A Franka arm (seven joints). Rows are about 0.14 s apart.
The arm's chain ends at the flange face. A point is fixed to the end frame.
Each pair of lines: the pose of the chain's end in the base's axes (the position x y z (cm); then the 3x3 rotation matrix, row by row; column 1 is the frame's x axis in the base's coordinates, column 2 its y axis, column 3 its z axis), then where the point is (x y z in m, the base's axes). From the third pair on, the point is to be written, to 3 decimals.
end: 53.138 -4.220 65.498; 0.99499 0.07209 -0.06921; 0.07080 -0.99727 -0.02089; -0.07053 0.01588 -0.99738
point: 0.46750 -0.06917 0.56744
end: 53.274 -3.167 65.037; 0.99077 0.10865 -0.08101; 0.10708 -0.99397 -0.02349; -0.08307 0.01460 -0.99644
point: 0.46878 -0.06096 0.56363
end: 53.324 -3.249 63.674; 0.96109 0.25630 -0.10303; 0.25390 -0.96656 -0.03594; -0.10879 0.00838 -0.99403
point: 0.472 -0.071 0.552
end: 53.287 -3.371 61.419; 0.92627 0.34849 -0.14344; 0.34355 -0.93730 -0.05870; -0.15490 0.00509 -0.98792
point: 0.472 -0.079 0.532
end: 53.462 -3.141 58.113; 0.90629 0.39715 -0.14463; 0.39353 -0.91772 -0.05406; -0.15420 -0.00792 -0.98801
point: 0.476 -0.079 0.499
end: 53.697 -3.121 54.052; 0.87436 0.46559 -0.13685; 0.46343 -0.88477 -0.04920; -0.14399 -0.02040 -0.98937
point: 0.482 -0.082 0.457
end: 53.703 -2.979 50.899; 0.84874 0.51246 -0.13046; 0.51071 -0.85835 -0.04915; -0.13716 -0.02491 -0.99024
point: 0.485 -0.083 0.425
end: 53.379 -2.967 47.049; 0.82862 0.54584 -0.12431; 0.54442 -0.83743 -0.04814; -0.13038 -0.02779 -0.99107
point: 0.485 -0.084 0.386
